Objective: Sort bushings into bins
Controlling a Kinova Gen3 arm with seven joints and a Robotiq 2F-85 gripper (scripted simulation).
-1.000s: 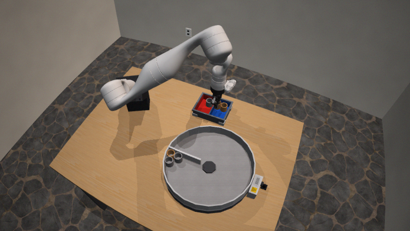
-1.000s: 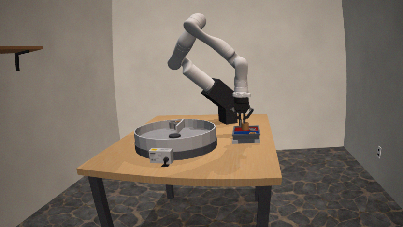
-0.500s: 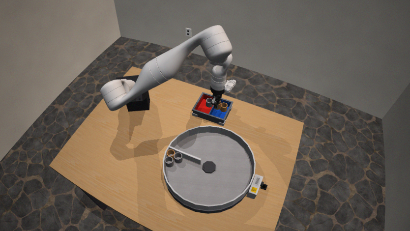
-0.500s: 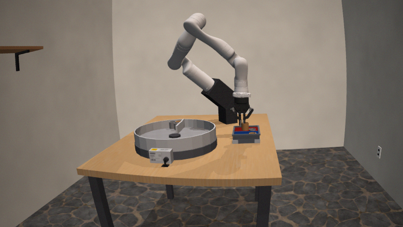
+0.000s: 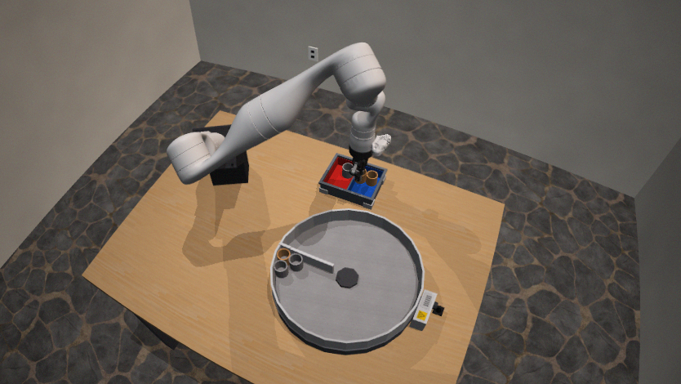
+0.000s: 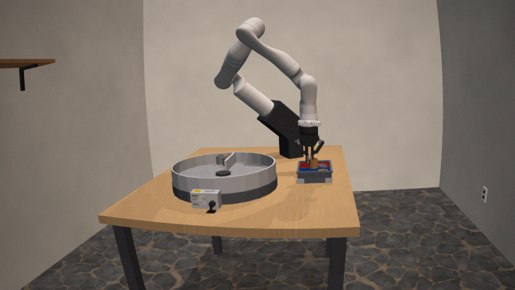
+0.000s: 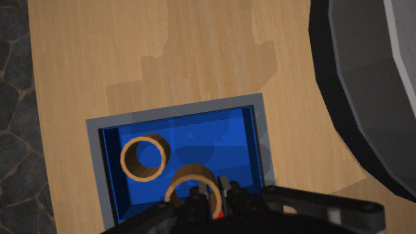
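The two-part bin is 60 mm below my hand, 30 mm behind it and 20 mm to the left of it. The rest, counted from my hand: turntable (340 mm to the right, 100 mm ahead, 30 mm below).
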